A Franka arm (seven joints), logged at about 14 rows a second.
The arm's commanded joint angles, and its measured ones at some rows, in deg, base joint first. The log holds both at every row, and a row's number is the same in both.
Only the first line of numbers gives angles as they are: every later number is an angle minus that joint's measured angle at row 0.
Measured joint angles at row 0: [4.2 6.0 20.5 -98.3 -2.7 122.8 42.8]
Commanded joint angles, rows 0 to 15: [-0.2 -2.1 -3.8 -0.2 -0.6 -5.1 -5.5]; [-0.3 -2.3 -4.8 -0.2 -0.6 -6.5 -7.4]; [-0.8 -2.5 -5.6 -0.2 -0.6 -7.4 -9.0]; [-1.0 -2.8 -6.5 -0.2 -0.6 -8.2 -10.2]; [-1.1 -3.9 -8.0 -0.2 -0.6 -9.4 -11.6]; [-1.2 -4.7 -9.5 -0.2 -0.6 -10.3 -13.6]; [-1.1 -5.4 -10.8 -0.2 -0.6 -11.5 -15.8]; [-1.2 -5.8 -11.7 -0.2 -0.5 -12.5 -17.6]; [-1.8 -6.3 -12.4 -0.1 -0.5 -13.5 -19.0]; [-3.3 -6.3 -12.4 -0.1 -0.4 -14.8 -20.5]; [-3.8 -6.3 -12.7 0.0 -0.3 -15.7 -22.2]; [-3.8 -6.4 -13.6 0.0 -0.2 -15.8 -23.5]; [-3.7 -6.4 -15.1 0.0 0.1 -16.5 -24.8]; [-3.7 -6.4 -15.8 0.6 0.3 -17.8 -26.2]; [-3.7 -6.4 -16.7 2.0 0.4 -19.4 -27.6]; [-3.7 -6.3 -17.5 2.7 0.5 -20.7 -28.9]
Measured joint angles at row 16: [-3.1 -6.1 -16.6 0.7 -0.2 -17.7 -25.6]
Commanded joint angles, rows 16 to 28: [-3.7 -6.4 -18.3 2.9 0.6 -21.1 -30.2]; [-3.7 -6.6 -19.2 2.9 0.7 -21.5 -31.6]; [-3.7 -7.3 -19.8 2.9 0.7 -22.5 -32.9]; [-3.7 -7.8 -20.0 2.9 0.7 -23.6 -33.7]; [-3.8 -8.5 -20.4 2.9 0.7 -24.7 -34.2]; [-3.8 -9.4 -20.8 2.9 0.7 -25.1 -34.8]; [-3.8 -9.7 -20.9 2.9 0.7 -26.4 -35.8]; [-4.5 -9.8 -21.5 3.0 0.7 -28.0 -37.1]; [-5.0 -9.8 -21.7 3.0 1.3 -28.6 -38.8]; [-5.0 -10.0 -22.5 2.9 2.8 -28.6 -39.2]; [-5.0 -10.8 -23.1 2.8 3.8 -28.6 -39.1]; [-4.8 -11.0 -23.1 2.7 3.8 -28.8 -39.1]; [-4.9 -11.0 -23.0 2.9 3.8 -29.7 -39.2]
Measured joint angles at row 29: [-4.0 -10.1 -23.5 3.0 2.4 -28.2 -37.7]
